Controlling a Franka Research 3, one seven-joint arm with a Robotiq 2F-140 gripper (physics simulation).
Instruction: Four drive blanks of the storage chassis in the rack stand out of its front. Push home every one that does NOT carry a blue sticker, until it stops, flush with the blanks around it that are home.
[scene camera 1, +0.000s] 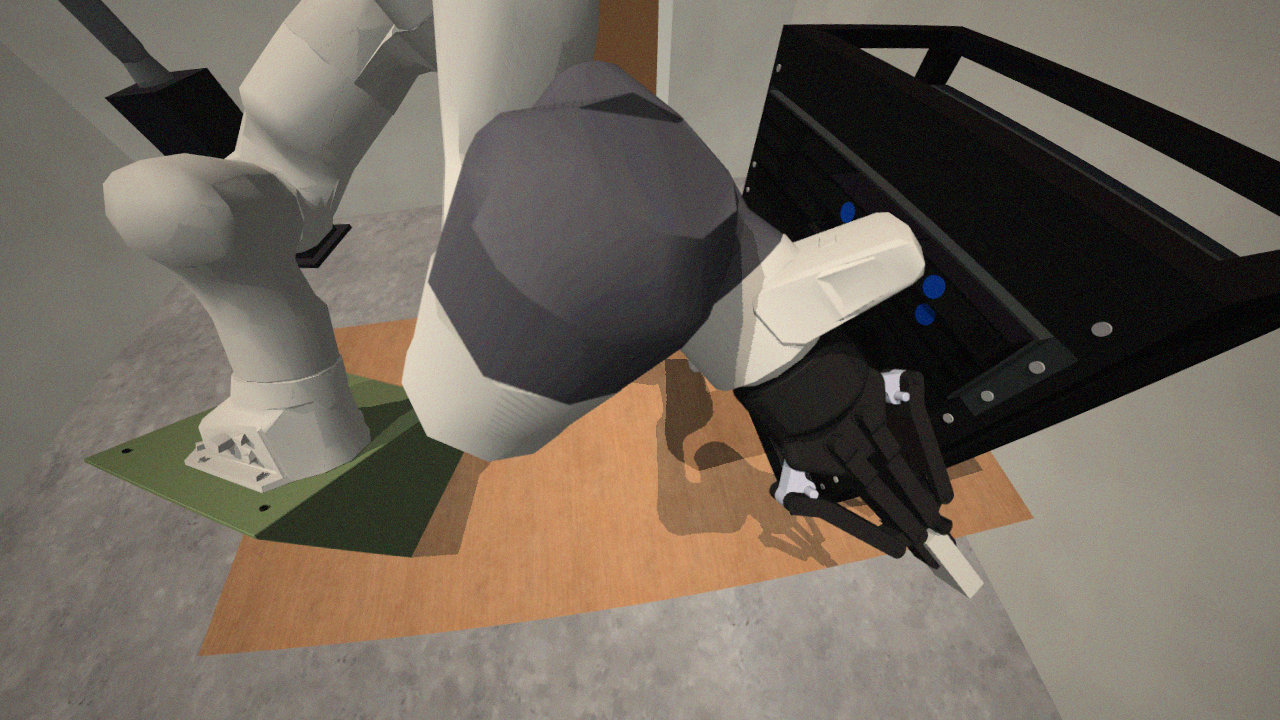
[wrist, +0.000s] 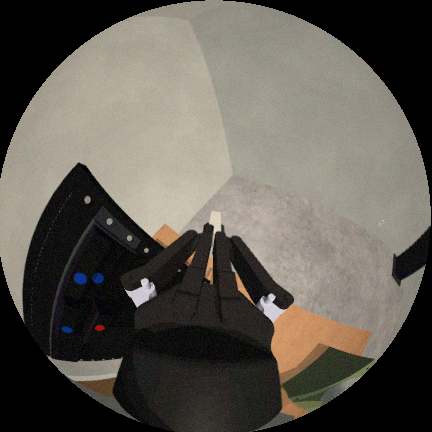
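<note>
The black storage chassis (scene camera 1: 1011, 382) (wrist: 119, 230) sits in the dark rack (scene camera 1: 1002, 188) (wrist: 42, 265). In the scene view three blue stickers (scene camera 1: 847, 212) (scene camera 1: 933, 286) (scene camera 1: 924, 314) show on its front, beside the arm's wrist. In the wrist view three blue stickers (wrist: 80, 278) (wrist: 98, 278) (wrist: 67, 330) and one red sticker (wrist: 99, 328) show. The blanks' edges are too dark to tell how far each stands out. My gripper (scene camera 1: 950, 557) (wrist: 214, 218) is shut and empty, with pale tips together, in front of the rack's near end, apart from the chassis. The arm hides part of the chassis front.
A wood-coloured mat (scene camera 1: 554, 537) (wrist: 320, 325) lies on the grey floor (scene camera 1: 626, 662) (wrist: 300, 250). The arm's base stands on a green wedge-shaped mount (scene camera 1: 358, 501) (wrist: 325, 370). A black box on a pole (scene camera 1: 179, 111) stands at the back left. Pale walls stand behind the rack.
</note>
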